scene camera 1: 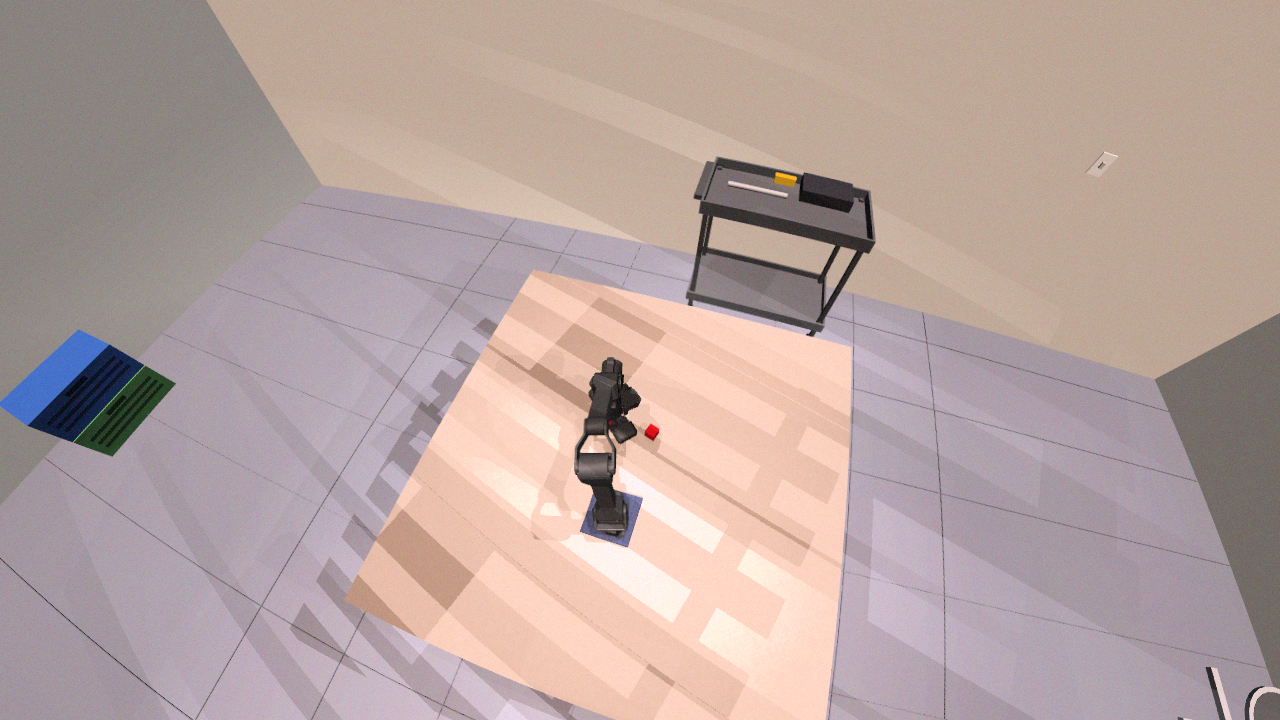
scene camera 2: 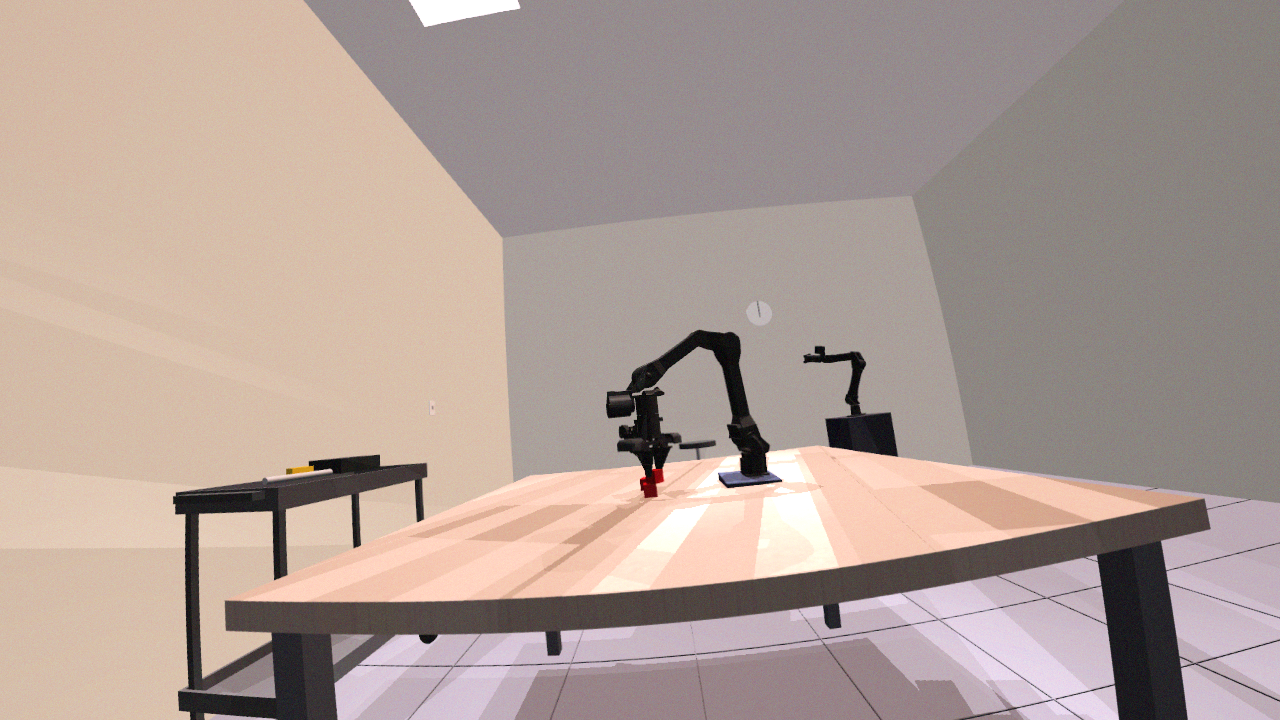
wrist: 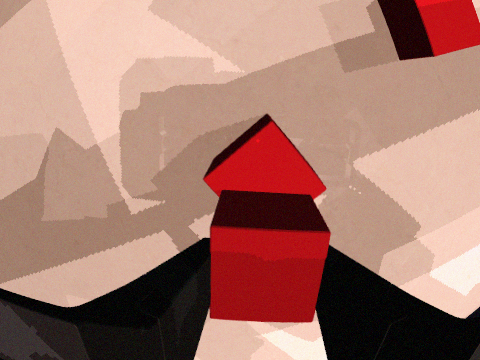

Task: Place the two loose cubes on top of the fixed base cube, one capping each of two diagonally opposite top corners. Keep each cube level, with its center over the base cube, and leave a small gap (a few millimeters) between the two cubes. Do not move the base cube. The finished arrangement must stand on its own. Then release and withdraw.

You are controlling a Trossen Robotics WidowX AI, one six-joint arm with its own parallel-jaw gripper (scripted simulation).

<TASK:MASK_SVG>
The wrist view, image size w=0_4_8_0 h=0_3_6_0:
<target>my gripper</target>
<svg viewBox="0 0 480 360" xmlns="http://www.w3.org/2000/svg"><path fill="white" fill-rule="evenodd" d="M328 244L323 279L320 281L315 307L327 360L480 360L480 316L460 319L449 315L440 308L409 295L407 291L389 283L384 277L376 275L371 269L363 267L363 264L357 263ZM211 237L204 237L191 244L191 247L176 253L171 259L137 277L131 283L77 307L60 307L0 288L0 360L195 360L195 353L199 347L197 344L211 305Z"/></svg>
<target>red cube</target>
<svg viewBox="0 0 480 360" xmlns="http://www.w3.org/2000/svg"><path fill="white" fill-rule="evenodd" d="M221 191L216 204L216 213L211 224L211 241L209 241L209 252L211 252L211 305L209 305L209 317L211 319L260 321L260 323L271 323L271 321L276 321L276 323L312 323L313 316L315 316L317 296L319 296L320 281L323 279L325 257L327 257L329 240L331 240L331 231L329 231L323 216L321 216L319 209L317 209L311 195L291 195L291 193Z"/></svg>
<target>red cube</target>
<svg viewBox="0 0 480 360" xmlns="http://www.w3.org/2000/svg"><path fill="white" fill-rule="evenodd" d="M204 177L205 183L209 185L209 188L212 189L212 192L217 197L220 196L221 191L245 191L311 195L313 199L316 199L316 196L320 195L321 192L327 191L325 185L317 177L315 169L297 151L295 145L288 139L287 133L281 131L279 125L273 121L268 113L261 117L257 123L252 124L247 131L241 133L219 155L213 157L207 175Z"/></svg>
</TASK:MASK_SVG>
